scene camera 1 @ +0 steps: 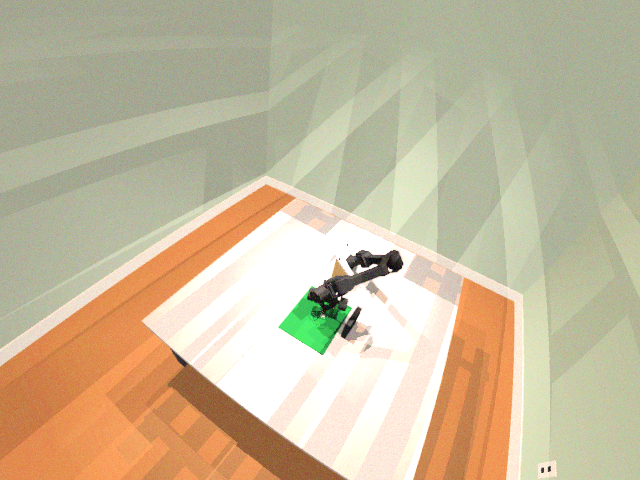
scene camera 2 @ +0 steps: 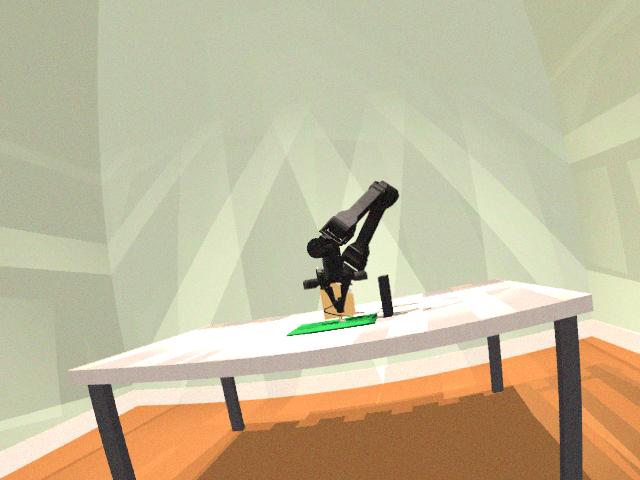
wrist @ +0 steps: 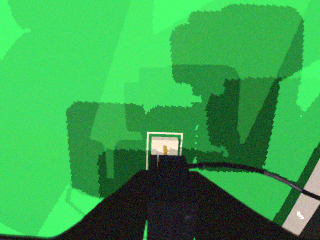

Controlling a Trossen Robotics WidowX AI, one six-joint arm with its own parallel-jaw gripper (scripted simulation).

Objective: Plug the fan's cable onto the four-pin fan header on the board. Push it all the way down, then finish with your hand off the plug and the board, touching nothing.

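There's a green board (wrist: 88, 88), and that's the same spot on the board (scene camera 1: 316, 304).
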